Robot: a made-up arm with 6 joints.
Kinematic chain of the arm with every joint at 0, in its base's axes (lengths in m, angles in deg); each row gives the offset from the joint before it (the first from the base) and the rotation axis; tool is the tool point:
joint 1: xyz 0 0 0.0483 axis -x
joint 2: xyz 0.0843 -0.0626 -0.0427 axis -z
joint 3: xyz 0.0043 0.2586 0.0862 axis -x
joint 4: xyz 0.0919 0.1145 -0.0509 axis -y
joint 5: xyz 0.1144 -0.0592 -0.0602 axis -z
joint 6: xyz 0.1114 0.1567 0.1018 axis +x
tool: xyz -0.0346 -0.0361 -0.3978
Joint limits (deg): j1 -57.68..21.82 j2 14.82..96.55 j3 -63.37..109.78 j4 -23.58..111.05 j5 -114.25..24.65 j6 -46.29..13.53
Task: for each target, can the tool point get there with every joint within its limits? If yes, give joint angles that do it. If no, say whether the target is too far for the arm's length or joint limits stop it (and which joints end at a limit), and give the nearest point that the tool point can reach.
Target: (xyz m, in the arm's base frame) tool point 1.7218 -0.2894 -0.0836
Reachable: no: too far | nearest point 0.8914 -0.1718 -0.0300 | short by 0.840 m
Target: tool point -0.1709 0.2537 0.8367
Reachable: no: joint limits stop it (at a limit: joint 1, joint 2, joint 3, joint 4, joint 6) | nearest point 0.1373 0.2750 0.5746 | short by 0.405 m
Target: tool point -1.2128 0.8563 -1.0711
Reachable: no: too far | nearest point -0.0722 0.1280 -0.3361 | short by 1.540 m
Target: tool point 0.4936 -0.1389 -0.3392
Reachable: yes | joints -13.29 77.02 1.20 -2.32 -41.54 -16.70
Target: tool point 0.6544 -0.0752 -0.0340
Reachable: yes | joints -40.92 45.85 33.20 63.48 -88.00 -33.57
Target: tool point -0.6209 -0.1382 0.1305
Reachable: no: joint limits stop it (at a limit: joint 1, joint 2, joint 3, joint 4, joint 5, joint 6) | nearest point -0.2086 -0.2183 0.1378 | short by 0.420 m
